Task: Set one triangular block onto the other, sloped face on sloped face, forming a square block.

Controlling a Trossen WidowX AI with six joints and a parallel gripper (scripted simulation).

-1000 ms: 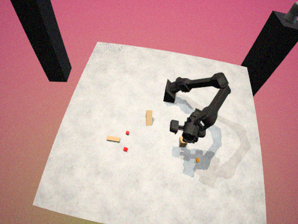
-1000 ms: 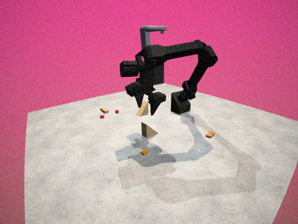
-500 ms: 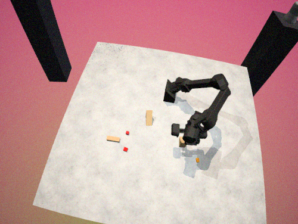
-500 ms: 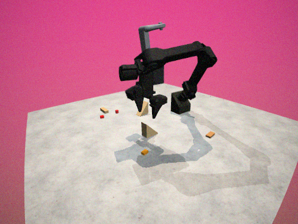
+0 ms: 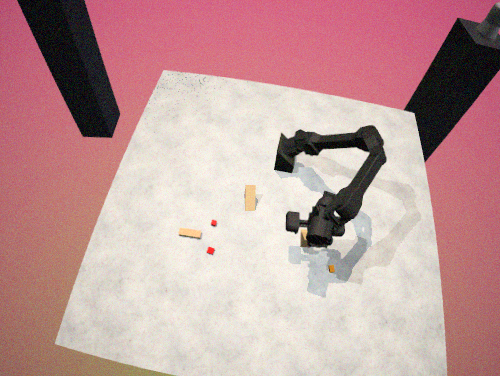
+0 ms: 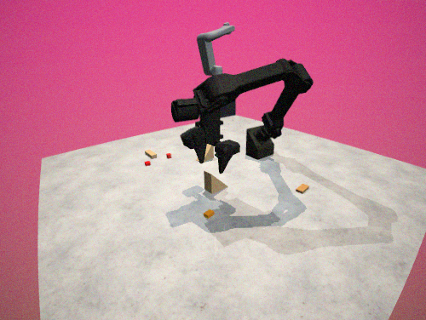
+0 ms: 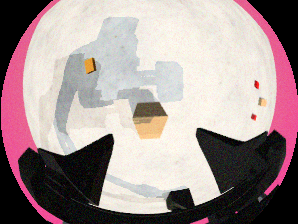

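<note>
The tan triangular block is 6 cm below my gripper tip. From my gripper tip the other things lie so: small orange cube (10 cm ahead, 9 cm to the left, 7 cm below).
</note>
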